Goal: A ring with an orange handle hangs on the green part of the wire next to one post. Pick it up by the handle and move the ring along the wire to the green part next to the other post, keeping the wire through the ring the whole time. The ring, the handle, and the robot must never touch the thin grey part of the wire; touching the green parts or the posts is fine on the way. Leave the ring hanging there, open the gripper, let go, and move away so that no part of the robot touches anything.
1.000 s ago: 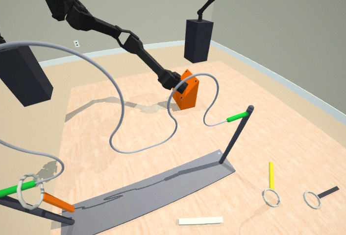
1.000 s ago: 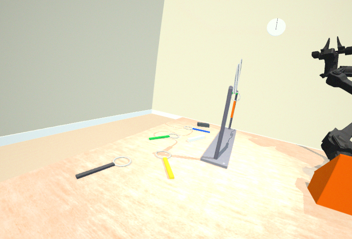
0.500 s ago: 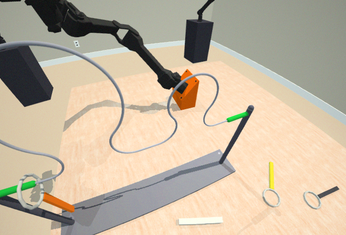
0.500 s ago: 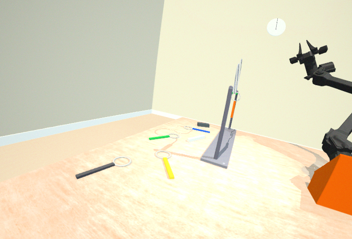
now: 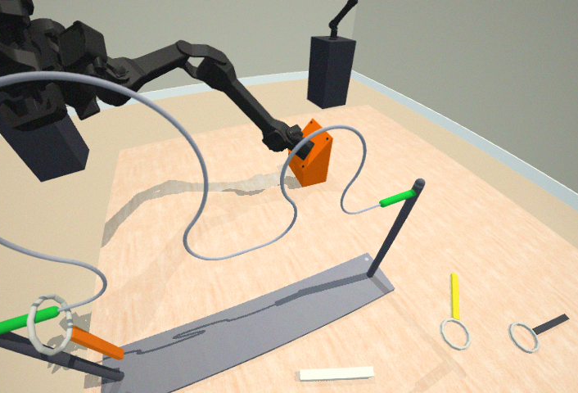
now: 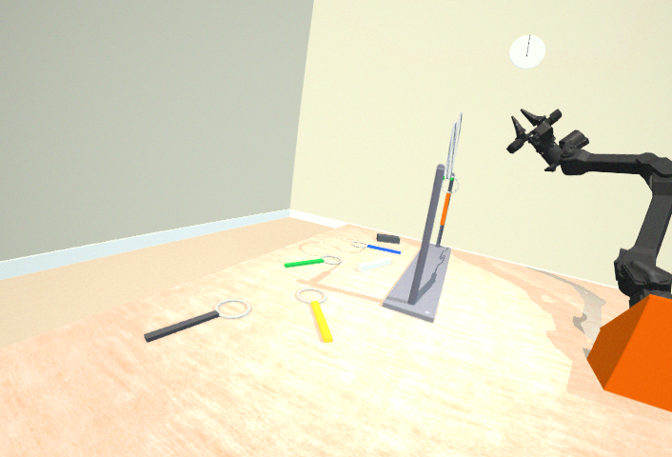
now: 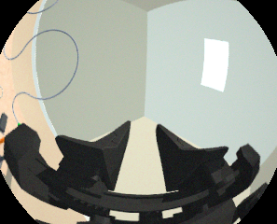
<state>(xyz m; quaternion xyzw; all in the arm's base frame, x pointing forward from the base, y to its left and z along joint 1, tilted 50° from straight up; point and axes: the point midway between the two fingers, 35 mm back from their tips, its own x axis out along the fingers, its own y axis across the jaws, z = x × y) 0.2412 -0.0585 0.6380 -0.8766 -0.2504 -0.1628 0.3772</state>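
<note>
Now: the orange-handled ring 32 cm below my gripper tip, 17 cm ahead of it and 3 cm to the right of it. Also, from my gripper tip: yellow-handled ring 58 cm to the left, 53 cm below, 38 cm ahead; white bar 53 cm below, 34 cm ahead, 28 cm to the left; dark-handled ring 72 cm to the left, 53 cm below, 52 cm ahead.
</note>
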